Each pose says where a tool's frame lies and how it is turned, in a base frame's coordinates. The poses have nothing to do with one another.
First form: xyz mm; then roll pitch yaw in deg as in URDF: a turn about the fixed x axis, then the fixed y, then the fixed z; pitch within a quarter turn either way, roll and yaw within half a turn.
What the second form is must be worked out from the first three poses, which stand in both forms.
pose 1, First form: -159.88, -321.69, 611.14, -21.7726, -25.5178, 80.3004
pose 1, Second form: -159.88, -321.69, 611.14, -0.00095, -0.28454, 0.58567, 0.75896
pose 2, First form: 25.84, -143.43, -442.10, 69.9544, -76.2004, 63.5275
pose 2, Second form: 25.84, -143.43, -442.10, 0.64970, -0.19239, 0.64017, 0.36202
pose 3, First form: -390.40, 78.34, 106.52, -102.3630, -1.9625, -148.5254
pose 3, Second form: -390.40, 78.34, 106.52, -0.22162, 0.74691, -0.60689, 0.15715
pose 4, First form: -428.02, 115.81, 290.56, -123.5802, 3.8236, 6.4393
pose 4, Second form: -428.02, 115.81, 290.56, -0.88023, -0.03372, 0.05589, 0.47004
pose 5, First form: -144.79, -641.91, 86.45, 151.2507, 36.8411, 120.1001
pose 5, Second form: -144.79, -641.91, 86.45, 0.39086, 0.83549, 0.05127, 0.38281
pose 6, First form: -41.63, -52.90, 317.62, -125.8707, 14.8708, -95.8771
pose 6, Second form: -41.63, -52.90, 317.62, -0.54784, 0.69501, -0.25776, 0.38781
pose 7, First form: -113.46, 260.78, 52.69, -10.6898, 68.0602, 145.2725
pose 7, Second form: -113.46, 260.78, 52.69, -0.55484, 0.09261, 0.80310, 0.19650
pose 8, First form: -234.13, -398.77, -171.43, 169.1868, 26.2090, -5.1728
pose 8, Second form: -234.13, -398.77, -171.43, 0.96960, -0.02241, -0.22963, 0.08149
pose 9, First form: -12.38, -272.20, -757.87, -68.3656, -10.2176, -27.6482
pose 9, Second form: -12.38, -272.20, -757.87, -0.56100, 0.06218, -0.24546, 0.78814
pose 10, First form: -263.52, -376.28, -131.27, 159.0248, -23.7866, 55.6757
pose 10, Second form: -263.52, -376.28, -131.27, 0.86835, 0.41614, 0.26237, 0.06287
